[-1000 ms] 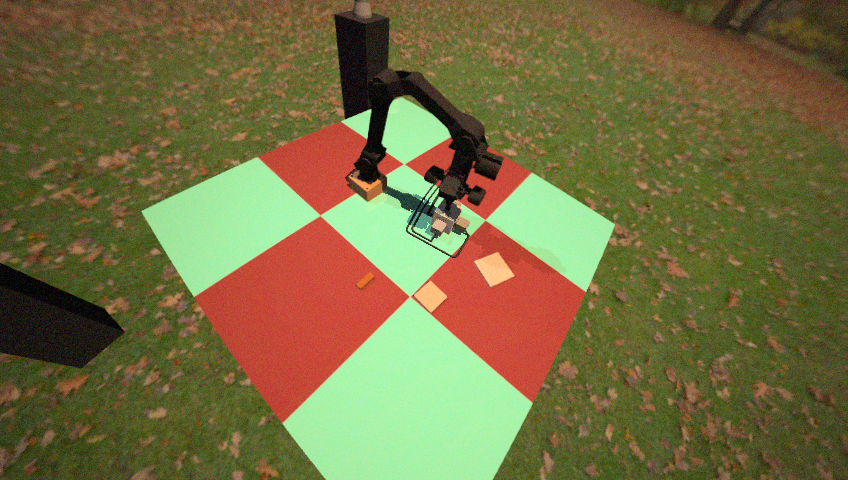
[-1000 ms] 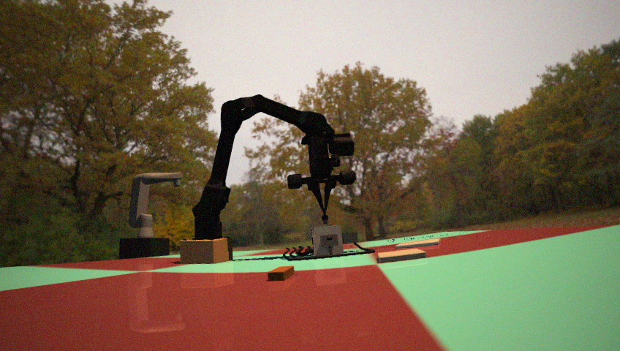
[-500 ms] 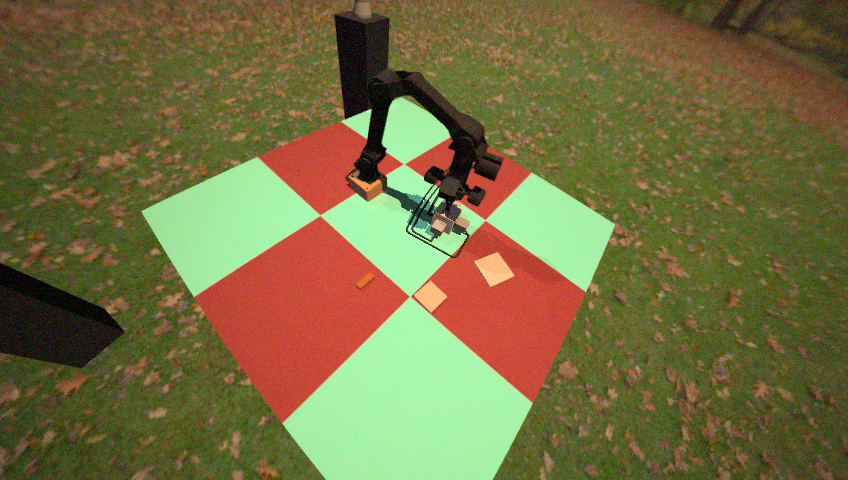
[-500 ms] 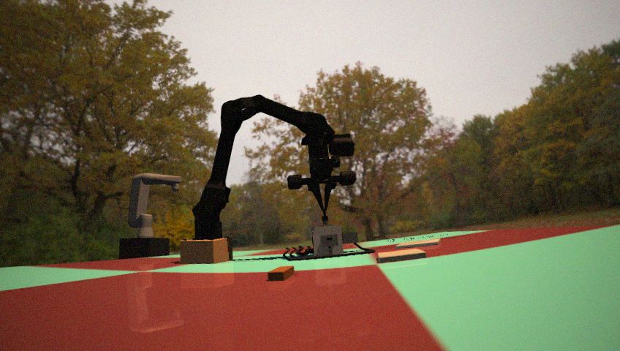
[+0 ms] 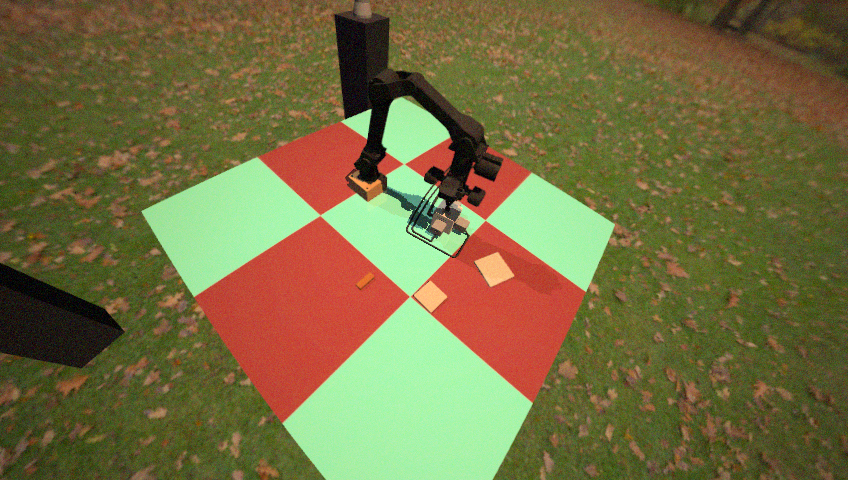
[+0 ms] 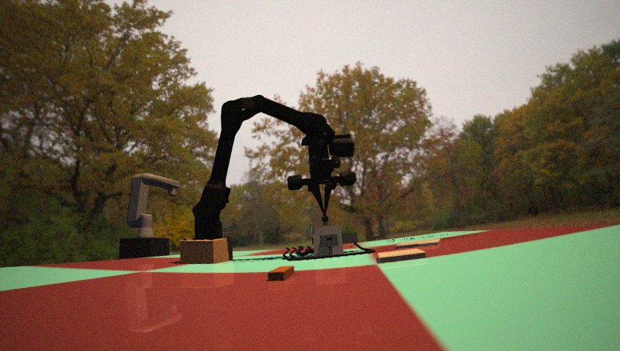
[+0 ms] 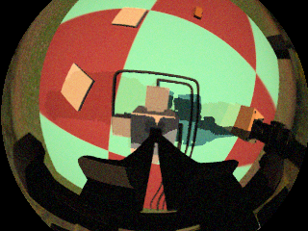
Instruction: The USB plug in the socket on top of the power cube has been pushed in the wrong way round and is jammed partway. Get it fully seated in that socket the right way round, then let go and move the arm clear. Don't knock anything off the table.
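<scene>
My gripper tip is 20 mm above the dark USB plug. From my gripper tip the other things lie so: orange block (90 mm behind, 330 mm to the right, 110 mm below).
</scene>
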